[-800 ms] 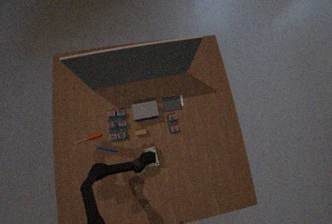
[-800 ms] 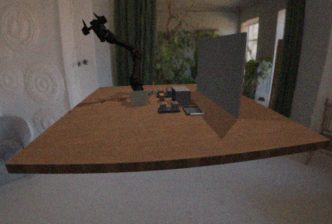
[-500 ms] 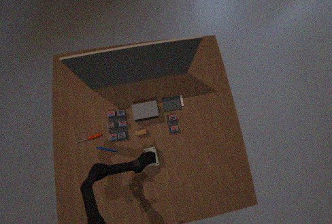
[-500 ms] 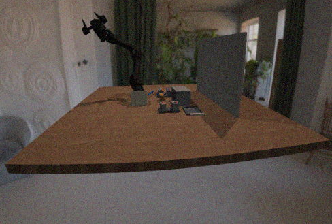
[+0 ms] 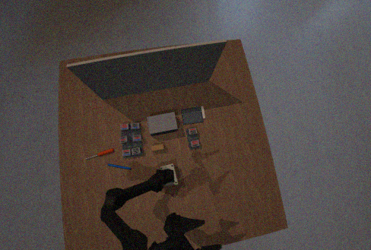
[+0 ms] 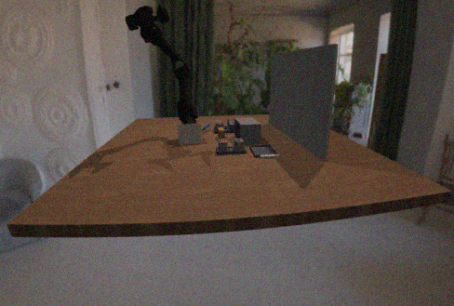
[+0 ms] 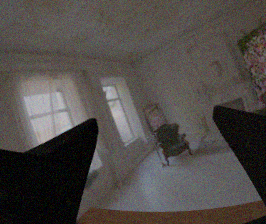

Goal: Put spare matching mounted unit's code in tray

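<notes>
My gripper tip is 37 cm short of the grey spare module, 4 cm to the left of it and 58 cm above it. Round my gripper tip: mounted unit: 42 cm ahead, 14 cm to the left, 57 cm below; then small tan block: 29 cm ahead, 17 cm to the left, 59 cm below; then blue pen: 19 cm ahead, 41 cm to the left, 61 cm below.
</notes>
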